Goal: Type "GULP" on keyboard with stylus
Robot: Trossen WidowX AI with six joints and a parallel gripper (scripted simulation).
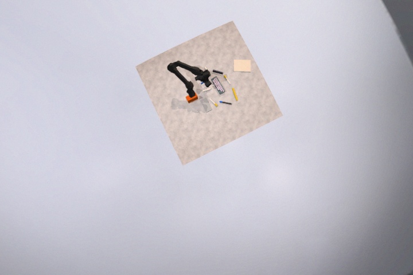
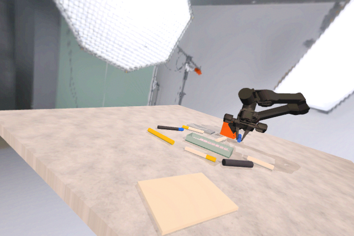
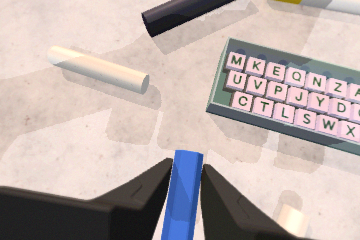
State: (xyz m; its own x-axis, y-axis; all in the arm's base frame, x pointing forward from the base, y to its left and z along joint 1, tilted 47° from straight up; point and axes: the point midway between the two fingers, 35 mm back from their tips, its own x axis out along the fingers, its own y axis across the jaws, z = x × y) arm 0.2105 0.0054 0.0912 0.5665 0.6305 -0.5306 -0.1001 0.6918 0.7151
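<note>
Right now my gripper tip is 7 cm past the blue stylus and 1 cm to the left of it. Also, from my gripper tip: yellow stick 29 cm to the right, 19 cm ahead, 4 cm below; black cylinder 16 cm ahead, 4 cm below, 3 cm to the left; grey flat block 23 cm to the right, 15 cm behind, 5 cm below.
</note>
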